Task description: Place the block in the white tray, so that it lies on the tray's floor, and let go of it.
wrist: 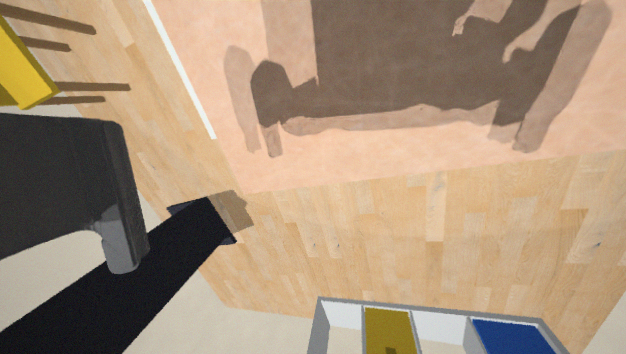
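Note:
Part of one dark finger with a grey tip shows at the left of the wrist view; the other finger is out of view. My gripper is open, with nothing between its fingers. The block does not show. A thin white strip (182, 72) runs along the left edge of a pink surface (350, 155); I cannot tell if it belongs to the white tray. Shadows lie across the pink surface.
A black post (145, 275) rises at the lower left. A yellow object (30, 75) near brown bars is at the upper left. A grey-edged compartment unit (430, 309) with yellow and blue items is at the bottom. Wooden planks (380, 240) surround the pink surface.

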